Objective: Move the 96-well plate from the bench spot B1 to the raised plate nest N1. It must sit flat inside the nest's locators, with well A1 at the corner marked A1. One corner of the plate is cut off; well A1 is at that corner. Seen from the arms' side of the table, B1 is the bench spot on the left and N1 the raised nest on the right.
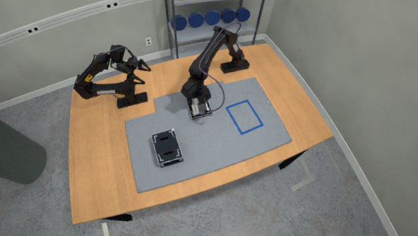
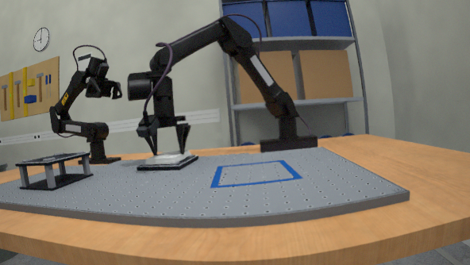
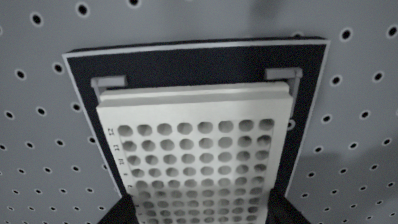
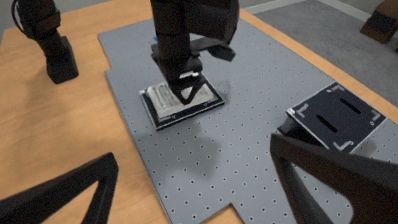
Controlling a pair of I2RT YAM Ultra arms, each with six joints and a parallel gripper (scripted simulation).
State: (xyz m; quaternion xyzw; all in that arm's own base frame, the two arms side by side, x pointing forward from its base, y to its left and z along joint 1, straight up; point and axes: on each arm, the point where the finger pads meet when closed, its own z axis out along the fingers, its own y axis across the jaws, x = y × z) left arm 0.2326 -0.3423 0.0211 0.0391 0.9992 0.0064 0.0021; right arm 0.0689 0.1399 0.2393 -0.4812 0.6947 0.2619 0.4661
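The white 96-well plate lies 1 cm below my left hand.
Now: the white 96-well plate 120 mm ahead of my right hand, 230 mm to the left of it and 210 mm below it.
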